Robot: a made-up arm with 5 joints.
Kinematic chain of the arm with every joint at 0, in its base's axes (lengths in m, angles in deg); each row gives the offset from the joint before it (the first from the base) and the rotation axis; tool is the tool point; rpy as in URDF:
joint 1: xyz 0.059 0 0.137 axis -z
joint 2: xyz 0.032 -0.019 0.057 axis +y
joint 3: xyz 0.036 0 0.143 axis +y
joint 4: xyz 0.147 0 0.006 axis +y
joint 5: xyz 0.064 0.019 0 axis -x
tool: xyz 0 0 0 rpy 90 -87.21 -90
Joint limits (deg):
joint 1: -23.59..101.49
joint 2: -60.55..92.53
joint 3: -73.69..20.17
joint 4: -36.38..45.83
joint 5: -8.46..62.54
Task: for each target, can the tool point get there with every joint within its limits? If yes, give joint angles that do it. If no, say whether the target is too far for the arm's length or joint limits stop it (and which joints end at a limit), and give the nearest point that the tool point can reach.
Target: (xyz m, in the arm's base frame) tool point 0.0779 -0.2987 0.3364
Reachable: yes | joints 86.38 9.41 -14.97 17.30 12.01
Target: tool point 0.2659 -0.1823 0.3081
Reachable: yes | joints 41.39 0.18 5.16 13.91 16.25
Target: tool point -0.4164 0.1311 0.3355
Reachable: no: too far | nearest point -0.1770 0.0651 0.4072 | short by 0.258 m
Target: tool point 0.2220 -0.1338 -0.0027
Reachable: yes | joints 39.37 74.68 -2.14 34.16 33.11
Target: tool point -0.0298 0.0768 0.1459
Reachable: no: joint limits stop it (at a limit: joint 1, joint 2, joint 3, joint 4) | nearest point 0.1163 0.0250 -0.0096 | short by 0.220 m
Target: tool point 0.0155 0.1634 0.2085
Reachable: no: joint limits stop it (at a limit: joint 2, joint 3, joint 4) | nearest point -0.0040 0.2366 0.4072 | short by 0.213 m
